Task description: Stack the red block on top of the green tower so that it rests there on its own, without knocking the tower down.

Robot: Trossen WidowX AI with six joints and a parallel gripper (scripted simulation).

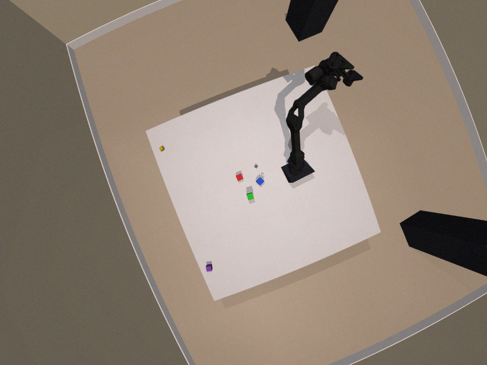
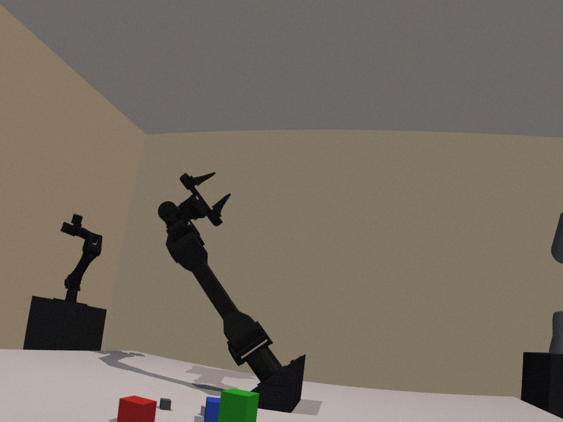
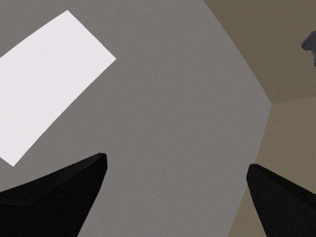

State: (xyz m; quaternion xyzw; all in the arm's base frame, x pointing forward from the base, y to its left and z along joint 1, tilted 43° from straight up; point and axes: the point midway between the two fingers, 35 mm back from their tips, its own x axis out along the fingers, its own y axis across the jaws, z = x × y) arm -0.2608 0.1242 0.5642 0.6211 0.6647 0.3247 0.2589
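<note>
Right now my gripper tip is 620 mm short of the red block, 560 mm above it and 140 mm to the right of it. From my gripper tip the other things lie so: yellow block 1000 mm ahead, 570 mm below, 280 mm to the right; blue block 560 mm below, 510 mm ahead, 220 mm to the left; small grey cube 570 mm below, 480 mm ahead, 120 mm to the left.
</note>
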